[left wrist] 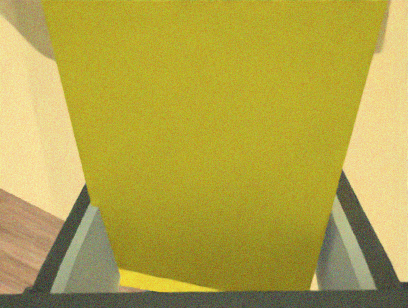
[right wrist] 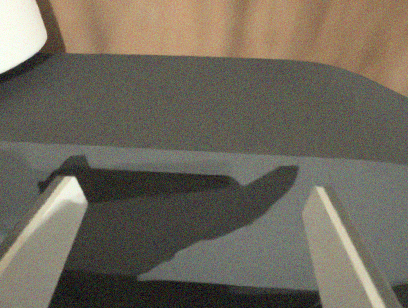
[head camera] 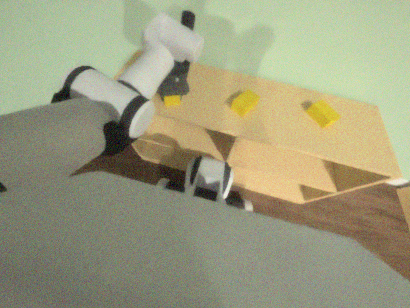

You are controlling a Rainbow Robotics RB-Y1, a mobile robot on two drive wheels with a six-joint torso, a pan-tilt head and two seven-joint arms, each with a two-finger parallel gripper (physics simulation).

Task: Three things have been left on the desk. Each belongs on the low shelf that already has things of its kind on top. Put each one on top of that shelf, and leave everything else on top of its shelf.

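Places are measured from the robot's base along level axes (x ahead, y left, z up), in centimetres.
Pixels of known places: left gripper, fingertip midpoint: point(left wrist: 213, 158) point(head camera: 171, 99); right gripper, fingertip midpoint: point(right wrist: 192, 195).
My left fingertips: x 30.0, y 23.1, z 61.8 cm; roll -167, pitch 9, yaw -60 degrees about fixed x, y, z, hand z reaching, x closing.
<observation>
Behind a point stands the place of what it marks.
A yellow block point(head camera: 172, 101) @[z 63.2, x 27.5, y 21.6 cm] point(left wrist: 220, 125) @[z 65.6, x 33.2, y 23.7 cm] is between the fingers of my left gripper point(head camera: 173, 94) @[z 61.8, x 30.0, y 23.1 cm] point(left wrist: 213, 158) @[z 61.8, x 30.0, y 23.1 cm], which is shut on it. In the head view it is over the left part of a low, light wooden shelf point(head camera: 280, 120) @[z 61.1, x 32.6, y -23.0 cm]; whether it touches the top cannot be told. Two more yellow blocks lie on that shelf top, one near the middle point(head camera: 244, 103) @[z 65.6, x 32.6, y -6.5 cm] and one further right point(head camera: 322, 114) @[z 65.3, x 36.7, y -37.8 cm]. My right gripper point(right wrist: 192, 195) @[z 19.1, x -22.5, y -22.0 cm] is open and empty, above a dark grey surface with a shadow on it. The desk does not show clearly.
Open compartments face the front of the shelf. A white and black robot part point(head camera: 210, 176) @[z 54.4, x 3.8, y -0.3 cm] shows in front of it. Brown wooden floor point(head camera: 280, 210) @[z 0.1, x 11.1, y -54.5 cm] lies below. Part of another wooden piece point(head camera: 405, 199) @[z 4.0, x 41.4, y -147.2 cm] and a white object point(head camera: 398, 182) @[z 5.3, x 53.7, y -144.5 cm] show at the right edge. A green wall point(head camera: 325, 45) @[z 78.7, x 58.8, y -31.7 cm] stands behind.
</observation>
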